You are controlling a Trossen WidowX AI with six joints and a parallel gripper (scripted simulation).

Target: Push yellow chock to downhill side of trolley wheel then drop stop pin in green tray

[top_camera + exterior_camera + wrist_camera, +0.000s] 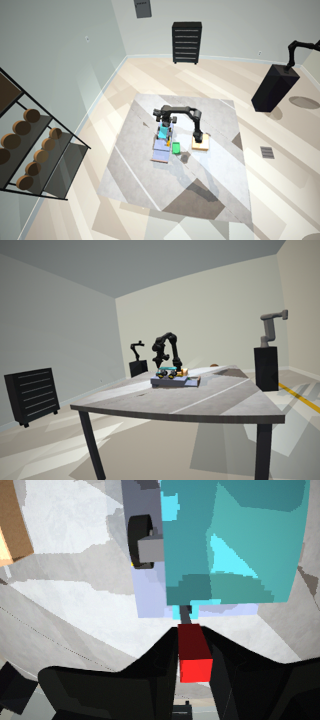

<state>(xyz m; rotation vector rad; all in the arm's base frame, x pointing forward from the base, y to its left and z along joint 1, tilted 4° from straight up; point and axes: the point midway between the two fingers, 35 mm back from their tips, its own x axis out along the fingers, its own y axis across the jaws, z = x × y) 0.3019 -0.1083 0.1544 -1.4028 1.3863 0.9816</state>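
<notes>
Now: the green tray 100 mm behind my gripper tip, 200 mm to the left of it and 160 mm below it. From my gripper tip the other things lie so: trolley: 30 mm ahead, 90 mm to the left, 50 mm below; red-headed stop pin: right at my gripper tip; blue-grey ramp: 30 mm ahead, 100 mm to the left, 110 mm below.
</notes>
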